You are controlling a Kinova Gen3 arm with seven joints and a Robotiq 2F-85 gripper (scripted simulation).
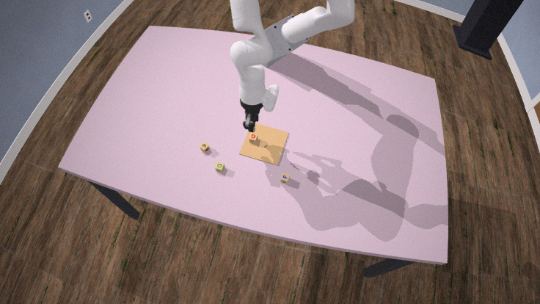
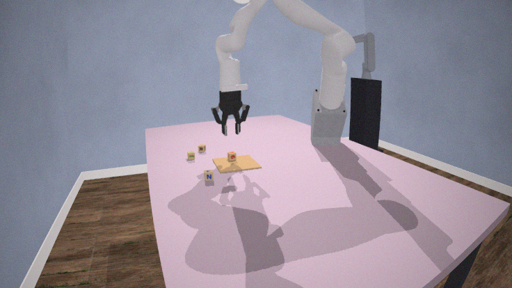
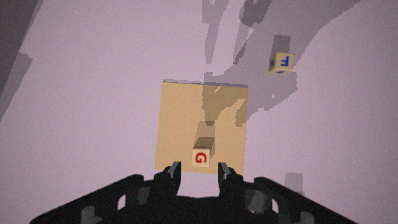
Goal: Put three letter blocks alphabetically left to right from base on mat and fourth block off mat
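My gripper is now 140 mm short of the green D block, 80 mm to the left of it and 100 mm above it. The rest, counted from my hand: blue N block: 120 mm ahead, 140 mm to the left, 100 mm below; tan mat: 40 mm to the left, 110 mm below.
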